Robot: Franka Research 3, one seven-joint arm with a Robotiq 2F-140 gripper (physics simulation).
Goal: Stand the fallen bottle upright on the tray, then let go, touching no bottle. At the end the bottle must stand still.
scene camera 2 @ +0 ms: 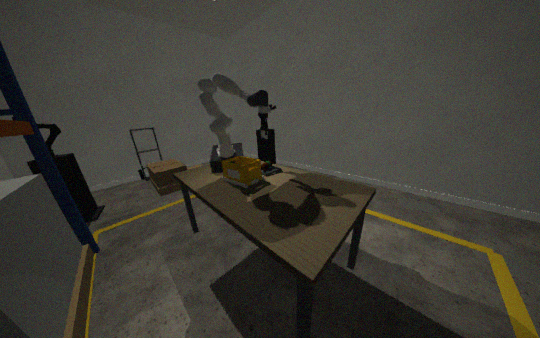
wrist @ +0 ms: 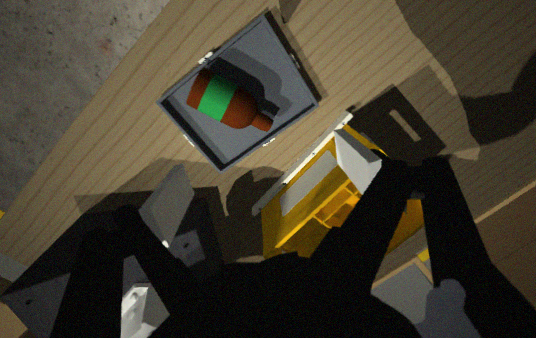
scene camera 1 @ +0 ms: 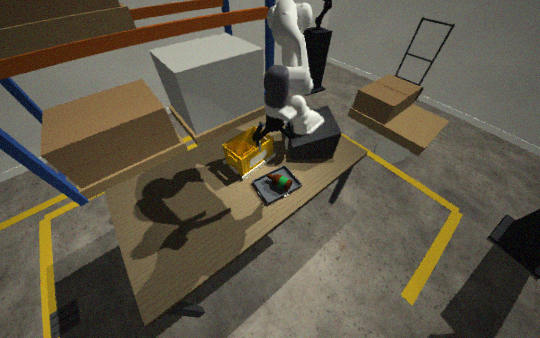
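The brown bottle with a green band [scene camera 1: 282,182] [scene camera 2: 265,164] [wrist: 215,99] lies on its side in the grey tray [scene camera 1: 264,194] [scene camera 2: 276,171] [wrist: 295,82]. In the wrist view its neck points to the lower right, close to the tray's rim on the side facing the yellow crate; its base is at the upper left. My gripper [scene camera 1: 273,137] [scene camera 2: 264,131] [wrist: 261,163] is open and empty, raised above the yellow crate's area, apart from the bottle. In the wrist view the tray lies beyond the fingertips. The bottle is small and dark in scene camera 2.
The yellow crate [scene camera 1: 245,156] [scene camera 2: 242,171] [wrist: 272,227] stands beside the tray, with dividers inside. The arm's black base block [scene camera 1: 320,140] is near the tray. The wooden table's edge [scene camera 1: 235,255] runs past the tray's other side. Large boxes stand on a rack behind the table.
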